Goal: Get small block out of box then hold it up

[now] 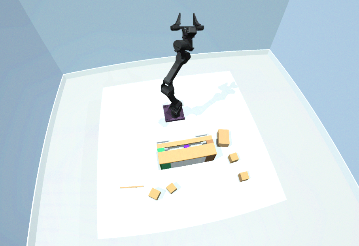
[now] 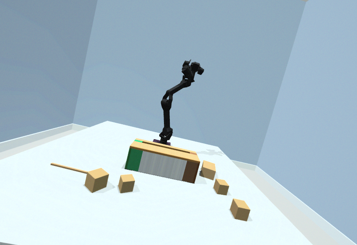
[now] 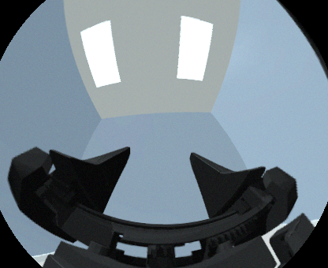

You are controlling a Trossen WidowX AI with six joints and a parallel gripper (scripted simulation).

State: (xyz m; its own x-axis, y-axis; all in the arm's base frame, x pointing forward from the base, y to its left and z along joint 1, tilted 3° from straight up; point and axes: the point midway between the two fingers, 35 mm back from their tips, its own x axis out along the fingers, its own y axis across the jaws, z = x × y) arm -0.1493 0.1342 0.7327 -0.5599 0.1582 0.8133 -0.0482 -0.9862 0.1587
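Right now the box is 730 mm below my gripper tip, 460 mm ahead of it and 150 mm to the right of it. The rest, counted from my gripper tip: purple block (710 mm below, 470 mm ahead, 140 mm to the right); thin wooden stick (790 mm below, 610 mm ahead, 590 mm to the right); tan block (760 mm below, 460 mm ahead, 150 mm to the left).
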